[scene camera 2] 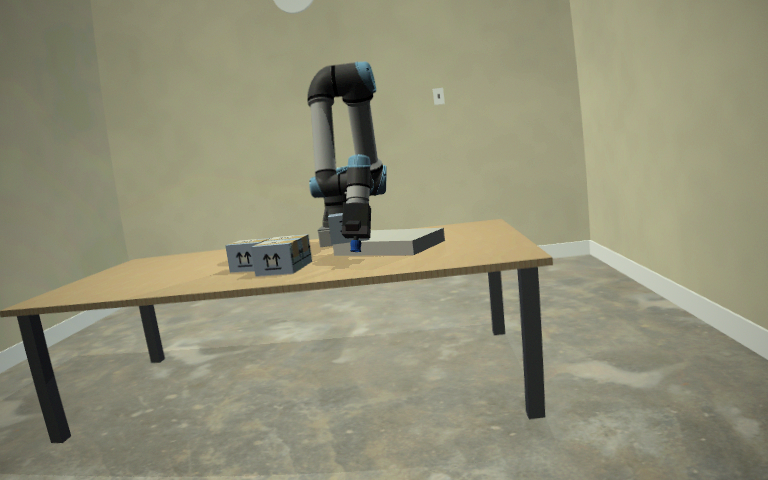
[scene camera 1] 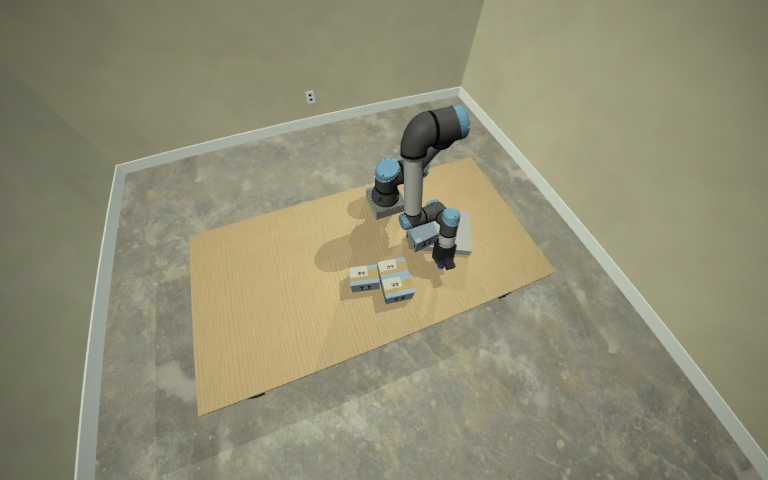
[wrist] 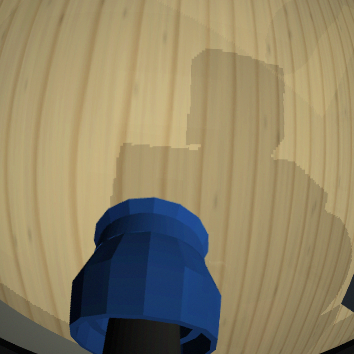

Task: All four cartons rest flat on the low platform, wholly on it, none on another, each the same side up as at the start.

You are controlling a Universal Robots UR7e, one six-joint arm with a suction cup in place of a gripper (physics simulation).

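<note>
Through scene camera 2 I see a low grey platform (scene camera 2: 398, 241), and my suction cup is 21 cm from the middle of the platform and level with it. In the wrist view there is the suction cup itself (wrist: 148, 262), which holds nothing.
</note>
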